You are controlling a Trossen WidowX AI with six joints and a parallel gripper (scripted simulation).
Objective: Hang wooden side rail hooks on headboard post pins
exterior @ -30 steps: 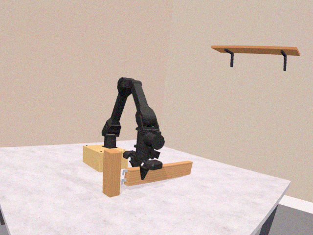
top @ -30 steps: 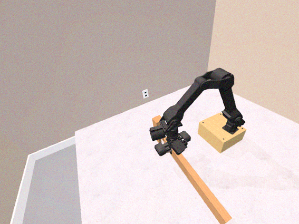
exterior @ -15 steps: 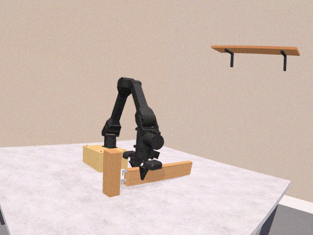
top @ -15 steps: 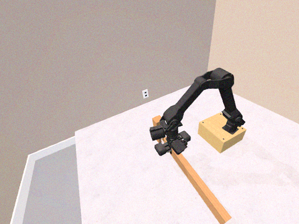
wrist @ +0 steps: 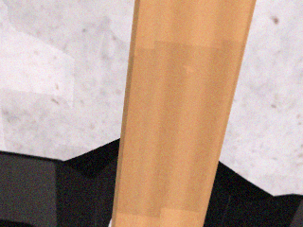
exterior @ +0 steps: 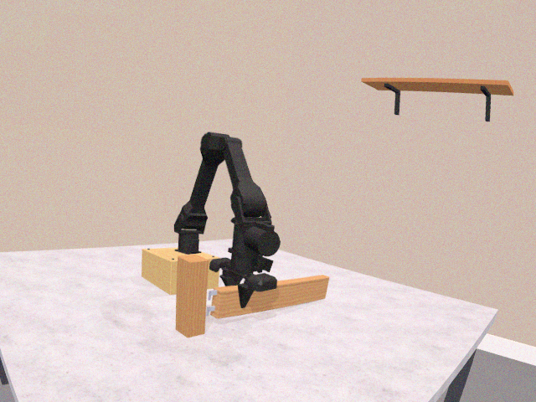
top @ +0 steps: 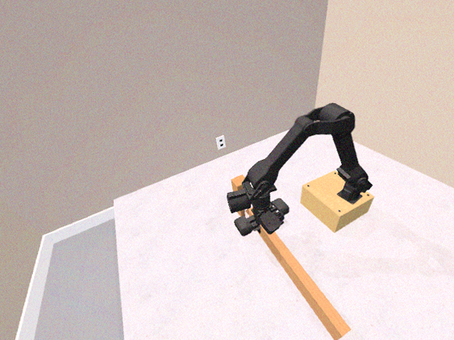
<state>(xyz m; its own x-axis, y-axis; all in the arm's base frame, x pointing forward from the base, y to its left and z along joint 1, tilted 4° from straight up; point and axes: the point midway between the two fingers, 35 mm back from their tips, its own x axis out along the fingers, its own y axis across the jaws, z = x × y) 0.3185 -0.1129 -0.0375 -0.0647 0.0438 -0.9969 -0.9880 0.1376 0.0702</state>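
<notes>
Right now the headboard post is 2 cm behind my gripper tip, 14 cm to the right of it and 4 cm above it.
</notes>
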